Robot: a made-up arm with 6 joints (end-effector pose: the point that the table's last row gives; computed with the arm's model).
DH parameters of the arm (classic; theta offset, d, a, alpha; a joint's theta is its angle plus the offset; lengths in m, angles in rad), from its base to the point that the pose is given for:
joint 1: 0 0.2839 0 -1.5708
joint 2: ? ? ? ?
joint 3: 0 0 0 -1.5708
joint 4: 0 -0.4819 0 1.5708
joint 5: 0 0.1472 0 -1.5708
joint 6: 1.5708 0 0 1.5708
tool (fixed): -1.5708 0 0 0
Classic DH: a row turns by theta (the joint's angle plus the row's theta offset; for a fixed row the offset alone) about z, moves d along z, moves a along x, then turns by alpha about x.
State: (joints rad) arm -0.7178 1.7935 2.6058 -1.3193 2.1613 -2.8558
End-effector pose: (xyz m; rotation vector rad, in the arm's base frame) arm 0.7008 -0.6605 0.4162 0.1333 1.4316 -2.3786
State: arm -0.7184 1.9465 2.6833 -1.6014 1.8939 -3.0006
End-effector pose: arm 0.7248 -0.6276 0.3003 -0.1301 1.2794 -2.1245
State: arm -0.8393 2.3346 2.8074 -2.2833 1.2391 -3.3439
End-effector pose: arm 0.6529 -0.5834 0.0302 -0.1026 0.8082 -1.5220
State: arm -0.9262 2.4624 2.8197 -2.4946 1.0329 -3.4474
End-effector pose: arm 0.5879 -0.5866 -0.0514 0.0685 0.6583 -1.4061
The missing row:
joint 2: -1.5708 0 0.5407 3.1416
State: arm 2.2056 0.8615 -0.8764 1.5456 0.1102 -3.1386
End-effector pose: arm -0.2788 0.3849 0.1364 -0.6271 1.5649 0.3215
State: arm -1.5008 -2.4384 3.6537 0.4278 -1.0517 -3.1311
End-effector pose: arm -0.1242 -0.1441 -0.1601 -1.4257 1.6487 1.5043
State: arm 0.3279 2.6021 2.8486 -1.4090 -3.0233 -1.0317
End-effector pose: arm 0.7466 0.2289 -0.2033 -0.3731 2.8340 0.6269
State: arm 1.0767 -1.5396 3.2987 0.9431 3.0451 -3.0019
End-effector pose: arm -0.0954 -0.3595 -0.1624 -0.9247 -1.4070 -1.0574
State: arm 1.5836 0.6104 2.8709 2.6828 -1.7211 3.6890
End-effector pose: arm -0.1314 -0.0487 1.0572 -2.5001 1.1440 1.0592
